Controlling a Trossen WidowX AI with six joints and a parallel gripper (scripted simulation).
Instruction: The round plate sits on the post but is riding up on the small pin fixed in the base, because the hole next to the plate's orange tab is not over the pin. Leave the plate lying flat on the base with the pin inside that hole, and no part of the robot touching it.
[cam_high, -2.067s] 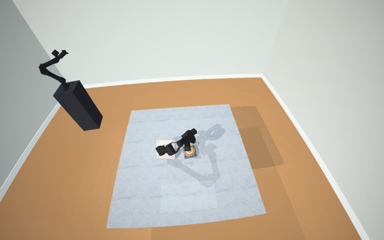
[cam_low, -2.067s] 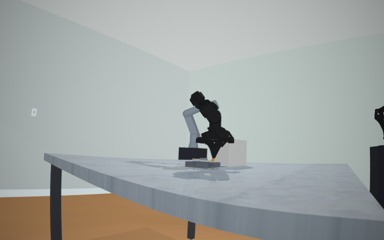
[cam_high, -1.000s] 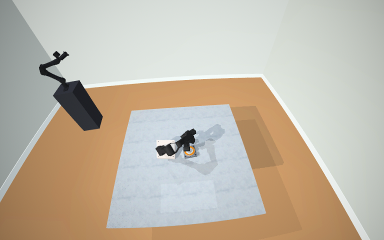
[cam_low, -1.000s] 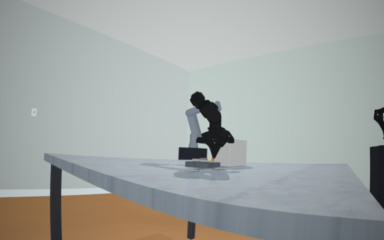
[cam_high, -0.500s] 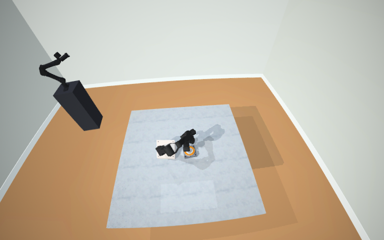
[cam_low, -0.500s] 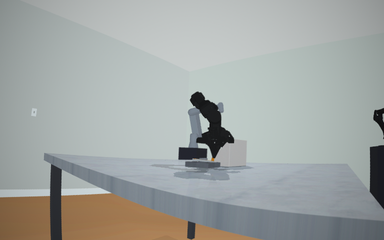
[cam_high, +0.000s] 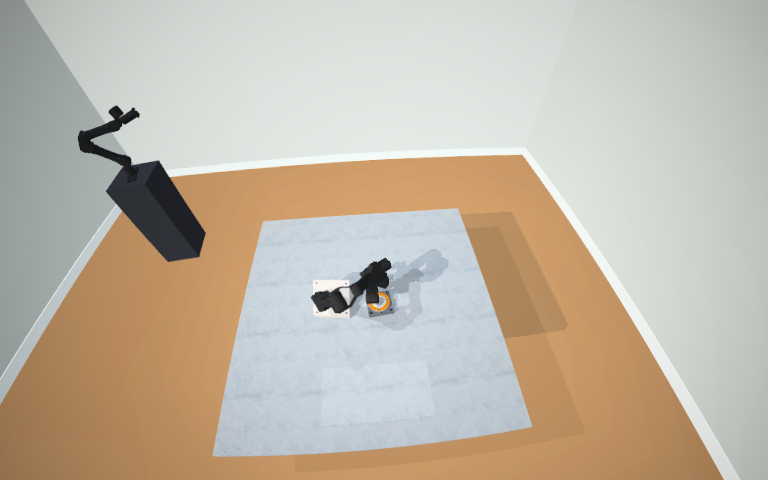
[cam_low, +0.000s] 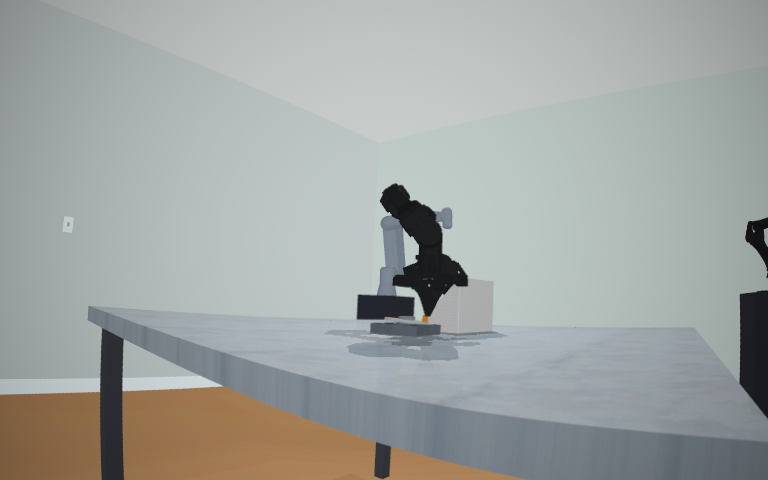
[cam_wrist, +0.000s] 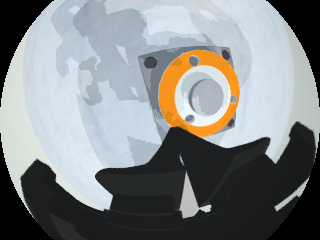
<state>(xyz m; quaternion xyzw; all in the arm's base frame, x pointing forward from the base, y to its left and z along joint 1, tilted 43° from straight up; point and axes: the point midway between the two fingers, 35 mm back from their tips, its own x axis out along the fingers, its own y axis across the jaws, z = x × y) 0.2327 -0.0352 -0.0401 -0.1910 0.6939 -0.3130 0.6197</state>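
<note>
Right now my gripper tip is 2 cm short of the grey square base, 4 cm to the left of it and 2 cm above it.
</note>
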